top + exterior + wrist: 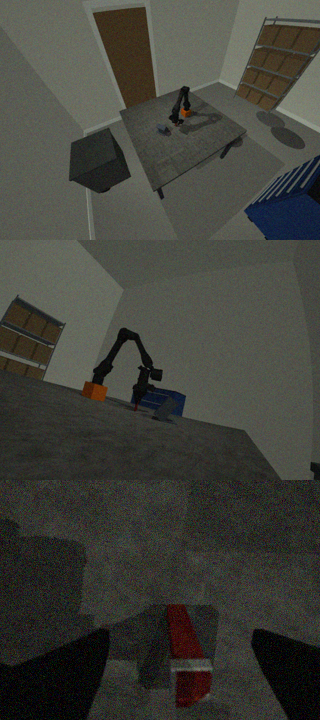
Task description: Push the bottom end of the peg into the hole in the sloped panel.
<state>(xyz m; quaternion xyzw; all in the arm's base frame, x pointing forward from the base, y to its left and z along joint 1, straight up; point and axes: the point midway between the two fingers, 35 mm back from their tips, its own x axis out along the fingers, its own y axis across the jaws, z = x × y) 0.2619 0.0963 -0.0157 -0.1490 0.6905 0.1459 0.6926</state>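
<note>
Now: the sloped panel 190 mm ahead of my gripper tip, 40 mm to the right of it and 20 mm above it. From my gripper tip the other things lie so: red peg: 20 mm above.
</note>
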